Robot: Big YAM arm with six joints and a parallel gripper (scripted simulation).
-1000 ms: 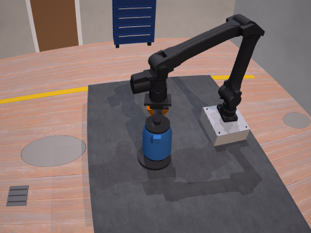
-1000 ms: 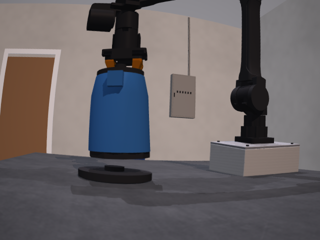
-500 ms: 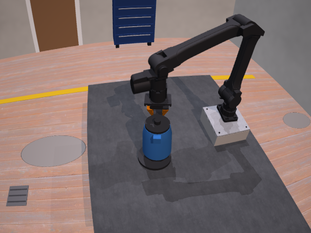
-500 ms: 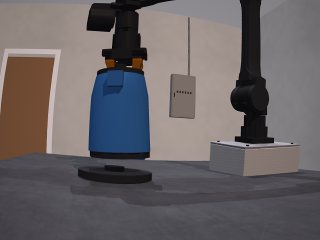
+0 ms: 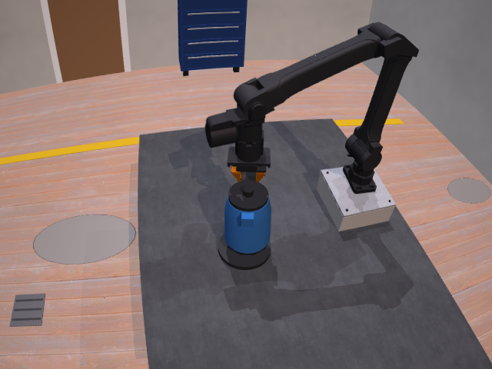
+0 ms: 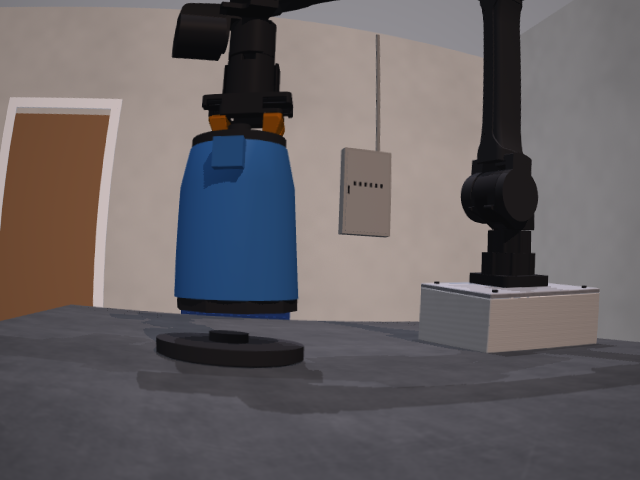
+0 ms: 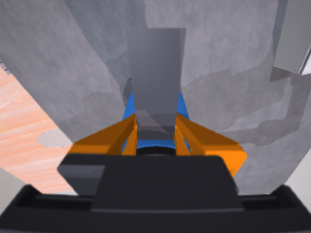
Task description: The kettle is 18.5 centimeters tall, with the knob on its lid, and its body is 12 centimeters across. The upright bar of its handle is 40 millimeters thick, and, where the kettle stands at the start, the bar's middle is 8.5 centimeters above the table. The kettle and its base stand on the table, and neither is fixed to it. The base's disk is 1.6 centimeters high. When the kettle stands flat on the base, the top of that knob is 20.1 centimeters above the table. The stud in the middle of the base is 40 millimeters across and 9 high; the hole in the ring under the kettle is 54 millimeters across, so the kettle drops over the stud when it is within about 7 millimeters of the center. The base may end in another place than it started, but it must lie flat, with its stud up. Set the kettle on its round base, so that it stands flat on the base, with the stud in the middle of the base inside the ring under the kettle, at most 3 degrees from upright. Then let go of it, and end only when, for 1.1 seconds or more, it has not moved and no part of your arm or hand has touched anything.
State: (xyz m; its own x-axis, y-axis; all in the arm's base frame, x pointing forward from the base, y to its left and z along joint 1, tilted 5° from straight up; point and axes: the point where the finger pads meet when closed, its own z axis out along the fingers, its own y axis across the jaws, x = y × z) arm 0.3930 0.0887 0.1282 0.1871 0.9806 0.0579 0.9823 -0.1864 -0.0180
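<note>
Now: the blue kettle 30 mm to the left of my hand and 50 mm below it. Round my hand: black round base 10 mm ahead, 60 mm to the left, 180 mm below.
</note>
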